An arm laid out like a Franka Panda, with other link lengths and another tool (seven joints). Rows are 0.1 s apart.
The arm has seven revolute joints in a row. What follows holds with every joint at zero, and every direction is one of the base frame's.
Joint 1 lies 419.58 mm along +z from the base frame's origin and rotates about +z.
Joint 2 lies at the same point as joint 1 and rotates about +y.
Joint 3 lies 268.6 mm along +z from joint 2 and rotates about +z.
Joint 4 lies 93.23 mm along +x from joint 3 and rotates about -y.
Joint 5 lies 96.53 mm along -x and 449.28 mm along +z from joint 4 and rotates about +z.
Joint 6 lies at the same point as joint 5 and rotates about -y.
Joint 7 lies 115.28 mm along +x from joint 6 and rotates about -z.
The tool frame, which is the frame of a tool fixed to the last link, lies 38 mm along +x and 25 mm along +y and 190.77 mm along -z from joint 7; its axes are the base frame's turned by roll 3.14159, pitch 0.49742 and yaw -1.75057 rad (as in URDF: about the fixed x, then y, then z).
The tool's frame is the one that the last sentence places.
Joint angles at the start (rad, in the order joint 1, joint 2, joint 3, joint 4, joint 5, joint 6, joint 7): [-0.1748 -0.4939 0.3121 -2.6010 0.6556 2.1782 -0.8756]
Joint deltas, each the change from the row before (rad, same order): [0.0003 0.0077 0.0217 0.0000 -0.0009 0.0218 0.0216]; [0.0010 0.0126 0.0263 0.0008 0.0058 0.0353 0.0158]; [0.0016 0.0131 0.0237 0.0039 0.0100 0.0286 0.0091]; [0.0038 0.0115 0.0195 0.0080 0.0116 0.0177 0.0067]
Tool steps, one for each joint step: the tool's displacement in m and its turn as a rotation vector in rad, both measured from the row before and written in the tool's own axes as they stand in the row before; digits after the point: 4 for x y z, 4 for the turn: [-0.0009 -0.0032 0.0081 0.0018 0.0137 0.0056]; [-0.0012 -0.0051 0.0097 0.0071 0.0155 -0.0031]; [-0.0029 -0.0052 0.0093 0.0057 0.0079 -0.0069]; [-0.0055 -0.0056 0.0085 0.0033 0.0000 -0.0082]
